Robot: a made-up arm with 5 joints.
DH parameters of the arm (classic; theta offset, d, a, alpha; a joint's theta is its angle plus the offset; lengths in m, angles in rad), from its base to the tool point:
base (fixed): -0.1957 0 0.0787 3.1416
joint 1: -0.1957 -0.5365 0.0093 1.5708
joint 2: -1.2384 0 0.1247 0
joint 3: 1.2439 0 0.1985 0
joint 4: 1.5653 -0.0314 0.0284 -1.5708
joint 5: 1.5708 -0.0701 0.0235 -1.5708
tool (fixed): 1.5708 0.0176 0 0
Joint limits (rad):
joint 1: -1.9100..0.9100
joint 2: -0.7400..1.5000
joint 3: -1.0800..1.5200
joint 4: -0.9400..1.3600
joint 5: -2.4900..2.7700
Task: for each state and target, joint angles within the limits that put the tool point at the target. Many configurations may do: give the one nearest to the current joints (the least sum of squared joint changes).
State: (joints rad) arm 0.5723 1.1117 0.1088 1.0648 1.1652
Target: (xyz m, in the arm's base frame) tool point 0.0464 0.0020 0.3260
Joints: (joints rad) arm 0.9100 1.5000 0.5477 0.9888 1.5753
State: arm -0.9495 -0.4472 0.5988 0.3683 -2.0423
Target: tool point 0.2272 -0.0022 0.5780
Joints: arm -0.3376 -0.7400 0.6503 1.1072 -2.0105
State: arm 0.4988 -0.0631 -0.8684 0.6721 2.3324
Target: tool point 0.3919 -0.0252 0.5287
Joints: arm 0.0246 0.4556 -0.3407 0.8321 2.4066
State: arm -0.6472 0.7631 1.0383 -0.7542 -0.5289
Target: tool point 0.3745 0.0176 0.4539
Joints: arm -0.3141 0.4041 0.4491 -0.8554 -0.5227
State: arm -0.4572 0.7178 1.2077 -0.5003 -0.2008
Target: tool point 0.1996 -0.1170 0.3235
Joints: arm 0.3150 0.7908 0.7596 -0.5549 -0.2726
